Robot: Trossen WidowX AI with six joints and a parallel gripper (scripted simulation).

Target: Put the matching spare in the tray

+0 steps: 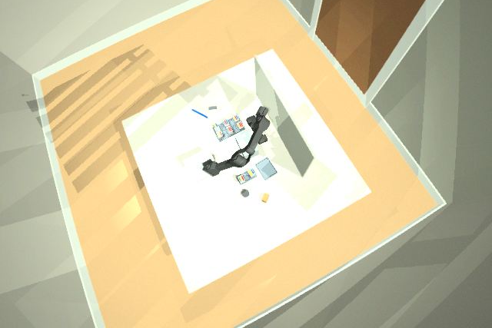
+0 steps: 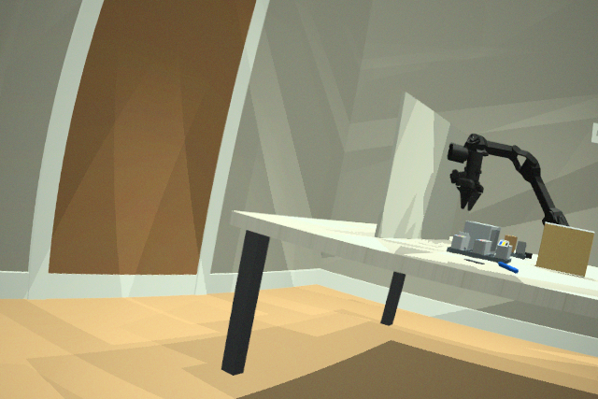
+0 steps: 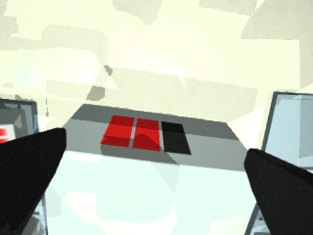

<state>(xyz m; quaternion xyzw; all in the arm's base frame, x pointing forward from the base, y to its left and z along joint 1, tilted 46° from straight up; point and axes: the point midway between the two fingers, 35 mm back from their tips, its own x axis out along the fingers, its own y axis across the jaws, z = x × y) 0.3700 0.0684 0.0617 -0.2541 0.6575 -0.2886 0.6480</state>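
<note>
My gripper tip is 16 cm to the right of the grey spare block, 13 cm past it and 10 cm above it. Also, from my gripper tip: tall white panel: 16 cm ahead, 9 cm above, 2 cm to the right; then grey rack: 19 cm to the left, 13 cm below, 13 cm behind; then blue-grey tray: 20 cm to the right, 13 cm below, 4 cm behind.
</note>
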